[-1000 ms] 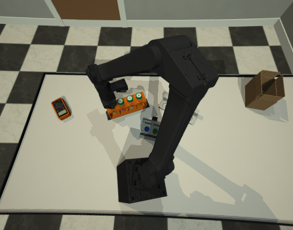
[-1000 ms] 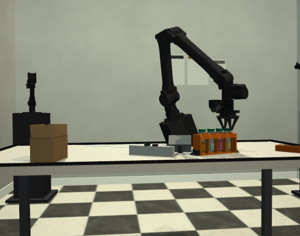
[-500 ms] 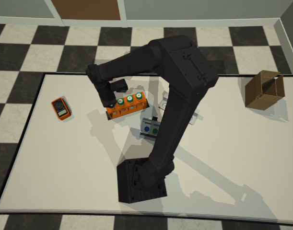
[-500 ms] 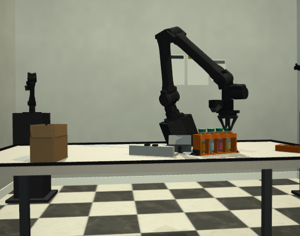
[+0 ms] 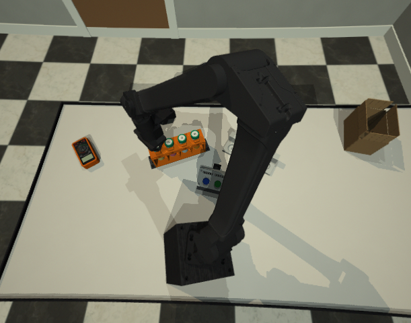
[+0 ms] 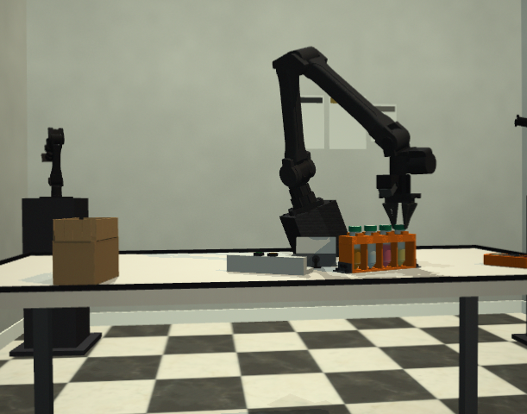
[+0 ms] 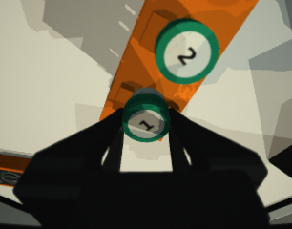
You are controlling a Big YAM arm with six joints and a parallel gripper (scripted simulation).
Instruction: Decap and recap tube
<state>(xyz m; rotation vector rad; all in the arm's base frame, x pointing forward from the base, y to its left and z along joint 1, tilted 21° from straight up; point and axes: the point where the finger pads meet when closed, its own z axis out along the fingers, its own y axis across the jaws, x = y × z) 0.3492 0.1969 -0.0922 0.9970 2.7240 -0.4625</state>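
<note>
Right now the cap is right at my hand. From my hand the other things lie so: key housing (220 mm to the right, 90 mm behind, 60 mm below); then green key (240 mm to the right, 110 mm behind, 50 mm below); then blue key (200 mm to the right, 110 mm behind, 50 mm below).
</note>
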